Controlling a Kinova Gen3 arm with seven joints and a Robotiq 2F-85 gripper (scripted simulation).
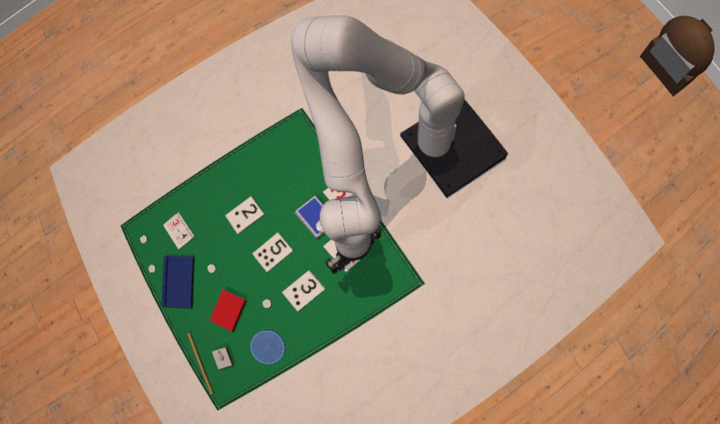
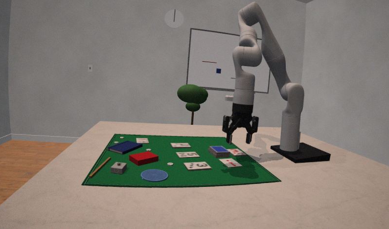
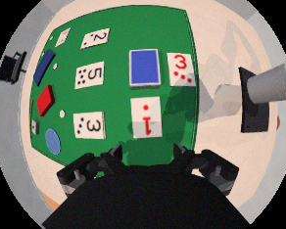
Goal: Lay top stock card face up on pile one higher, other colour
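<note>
My gripper is now 10 cm above the card and 4 cm to the left of it. Round my hand: green mat: 18 cm to the right, 18 cm ahead, 12 cm below; red box: 34 cm ahead, 11 cm to the right, 9 cm below; grey box: 43 cm ahead, 9 cm below, 1 cm to the right.
</note>
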